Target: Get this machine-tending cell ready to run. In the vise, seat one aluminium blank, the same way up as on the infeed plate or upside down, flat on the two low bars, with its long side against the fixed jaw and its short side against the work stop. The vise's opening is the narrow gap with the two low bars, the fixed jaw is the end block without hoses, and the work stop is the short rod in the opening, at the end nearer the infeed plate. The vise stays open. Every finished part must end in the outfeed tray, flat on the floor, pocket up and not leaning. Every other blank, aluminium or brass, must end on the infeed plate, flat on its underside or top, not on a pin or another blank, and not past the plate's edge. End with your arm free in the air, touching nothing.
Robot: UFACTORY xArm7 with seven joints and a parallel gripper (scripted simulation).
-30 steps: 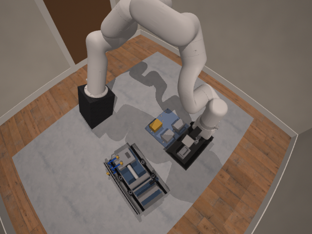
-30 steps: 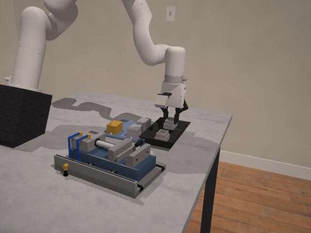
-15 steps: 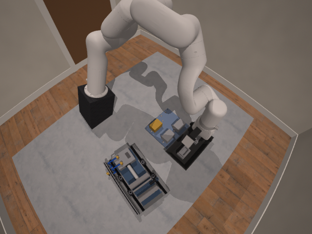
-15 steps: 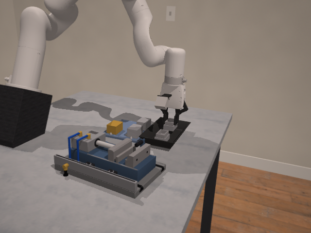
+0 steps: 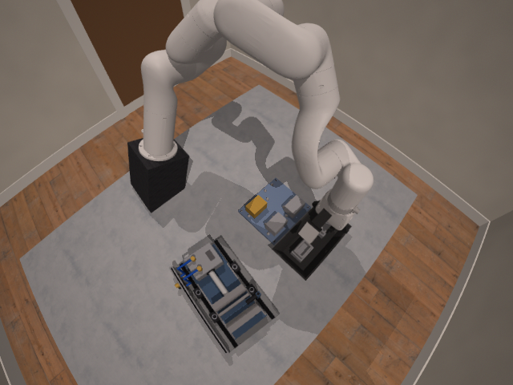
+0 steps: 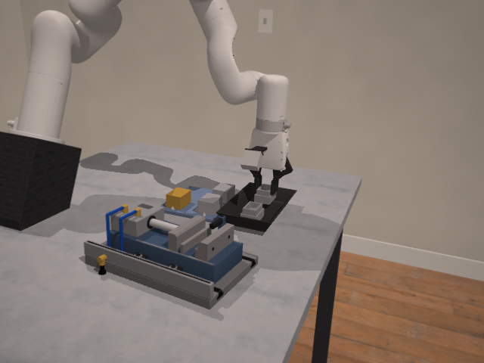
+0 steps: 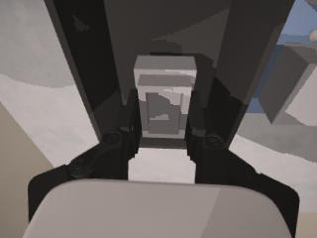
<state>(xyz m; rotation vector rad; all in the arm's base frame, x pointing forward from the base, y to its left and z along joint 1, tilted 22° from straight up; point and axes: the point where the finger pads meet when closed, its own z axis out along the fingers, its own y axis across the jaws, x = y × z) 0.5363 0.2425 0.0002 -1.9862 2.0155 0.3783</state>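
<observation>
Now: hand 210 mm past the brass blank, 100 mm to the left of it and 40 mm above it. Round my hand: grey rail: 100 mm behind, 450 mm to the right, 30 mm below; vise bed: 80 mm behind, 360 mm to the right, 30 mm below; piston rod: 100 mm behind, 360 mm to the right, 10 mm above.
</observation>
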